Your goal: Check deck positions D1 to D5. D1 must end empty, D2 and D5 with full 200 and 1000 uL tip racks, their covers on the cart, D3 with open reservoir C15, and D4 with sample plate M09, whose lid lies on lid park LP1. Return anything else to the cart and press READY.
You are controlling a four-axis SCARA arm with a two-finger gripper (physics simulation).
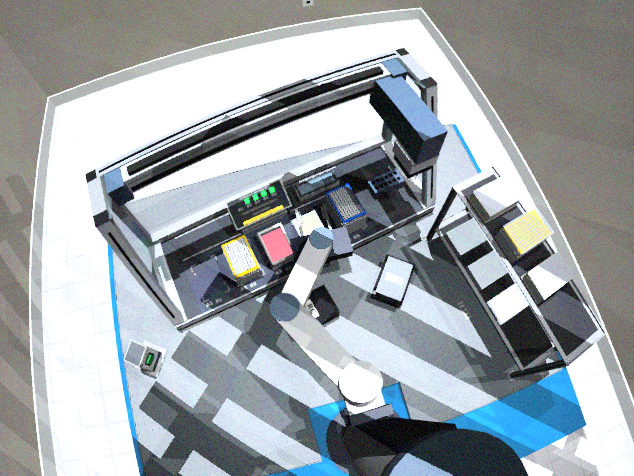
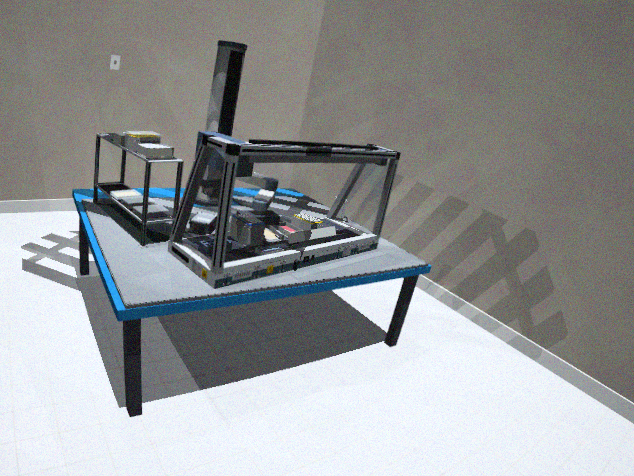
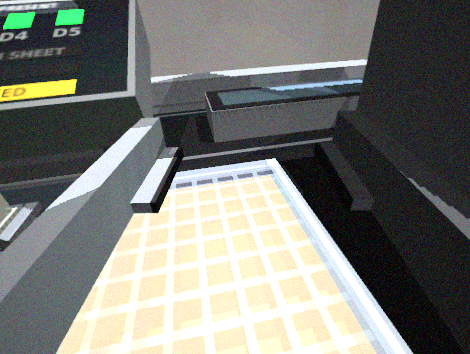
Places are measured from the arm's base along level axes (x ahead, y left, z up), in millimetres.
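Pixels of known places: gripper, fingertip midpoint: (image 1: 309,207) (image 2: 273,237) (image 3: 247,133).
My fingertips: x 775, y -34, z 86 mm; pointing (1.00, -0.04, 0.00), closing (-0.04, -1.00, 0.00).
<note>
Behind a point stands the place of what it marks.
My gripper (image 3: 247,133) {y -34, x 775, z 86 mm} is open, its fingers apart over the sample plate (image 3: 215,260) {y -21, x 710, z 75 mm} (image 1: 310,222) {y -23, x 728, z 74 mm} at D4, with nothing held. At D2 is a yellow-rimmed tip rack (image 1: 240,256) (image 2: 309,217), at D3 a pink-filled reservoir (image 1: 276,244) {y 104, x 682, z 73 mm}, and at D5 a blue-rimmed tip rack (image 1: 346,204) (image 2: 249,229). D1, at the deck's left end, shows no labware. The status panel (image 1: 258,203) {y 128, x 816, z 129 mm} (image 3: 65,60) {y 65, x 810, z 120 mm} has several green lamps, D4 and D5 among them. The cart (image 1: 442,214) {y -404, x 577, z 215 mm} (image 2: 146,194) {y -552, x 620, z 233 mm} stands on the right. Labels on the plate and reservoir are not readable.
The cart's top holds a yellow rack (image 1: 527,231) {y -515, x 382, z 433 mm} and pale boxes; pale flat pieces lie on its lower shelf. A white-topped tray (image 1: 394,276) {y -229, x 472, z 71 mm} and a black block (image 1: 325,305) {y 7, x 446, z 63 mm} stand before the deck. A small button box (image 1: 150,358) {y 583, x 403, z 105 mm} is at left. A pipetting head (image 1: 409,117) {y -308, x 748, z 499 mm} hangs at the deck's right.
</note>
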